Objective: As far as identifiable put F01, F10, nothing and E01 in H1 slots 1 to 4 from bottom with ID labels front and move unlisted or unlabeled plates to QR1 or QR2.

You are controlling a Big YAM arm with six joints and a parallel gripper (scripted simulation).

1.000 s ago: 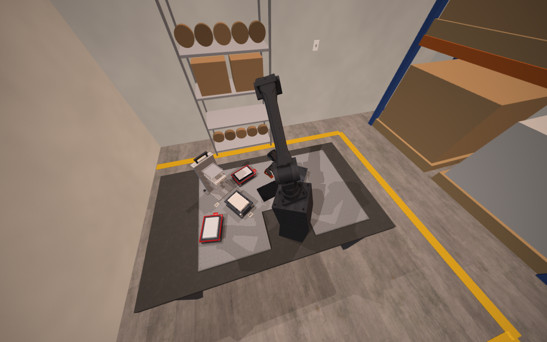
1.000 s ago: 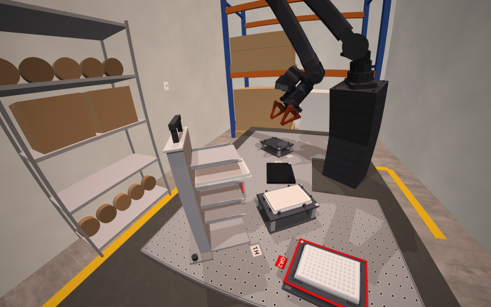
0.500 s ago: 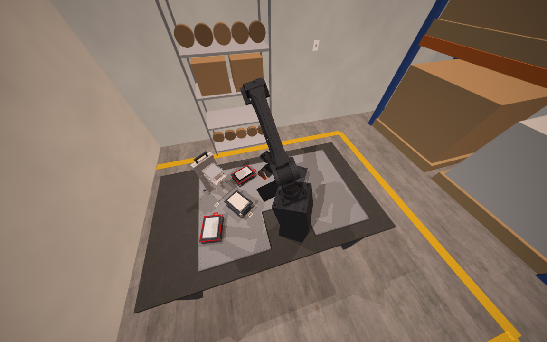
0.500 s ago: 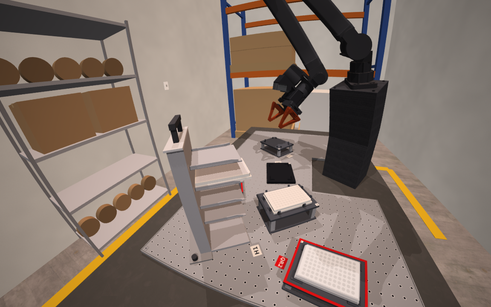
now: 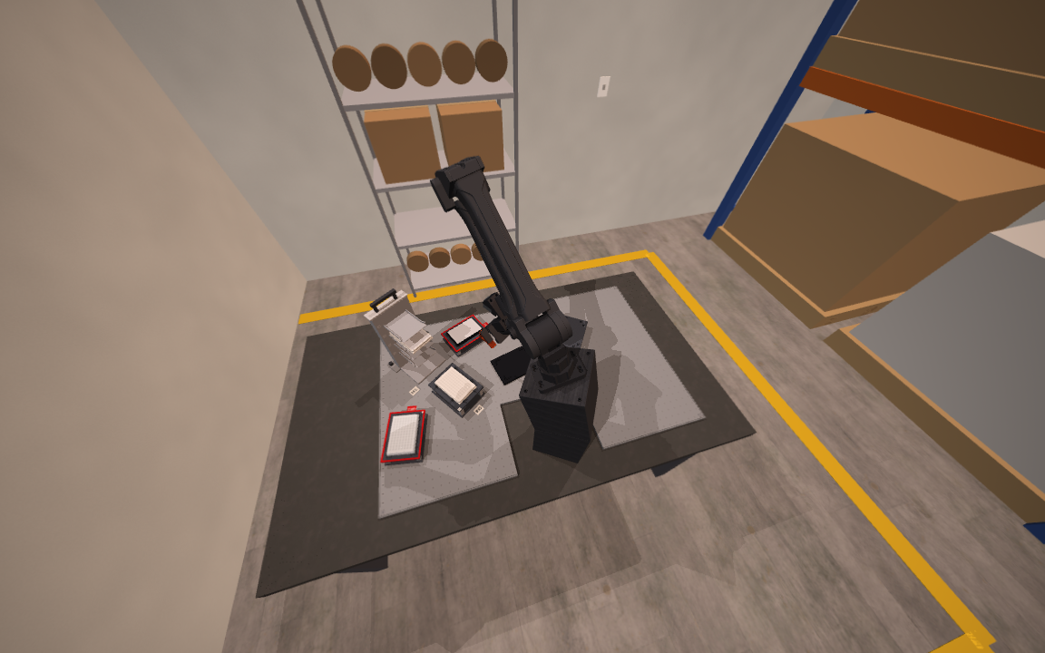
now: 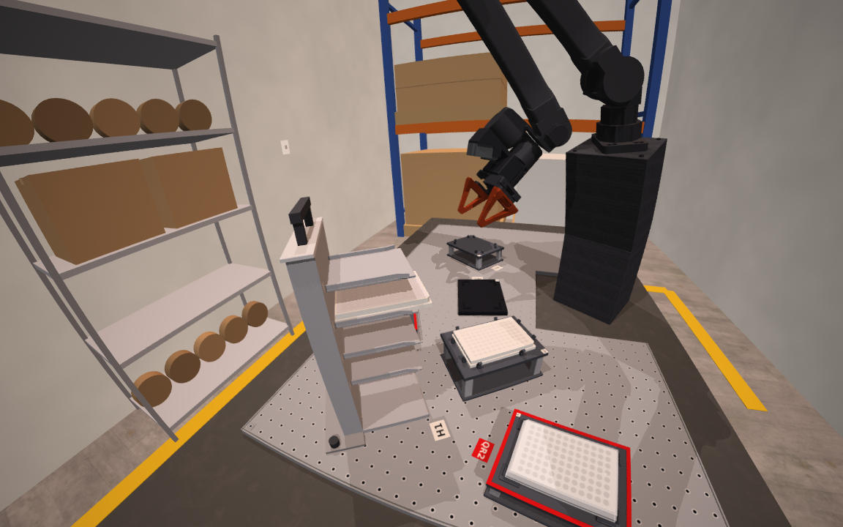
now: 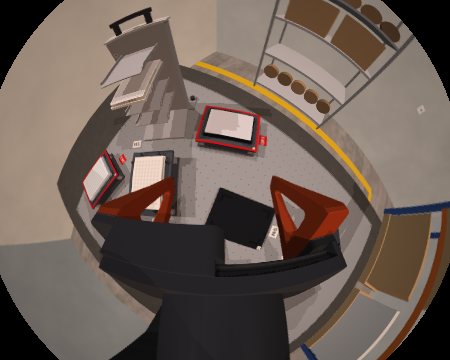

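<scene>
Right now the dark regrip nest is 8 cm behind my hand, 16 cm to the left of it and 19 cm below it. From my hand the other things lie so: quarantine nest QR1 (17 cm ahead, 9 cm to the left, 21 cm below); then N6 deck label (1 cm ahead, 18 cm to the right, 25 cm below); then flat black nest (2 cm behind, 8 cm to the right, 24 cm below).
</scene>
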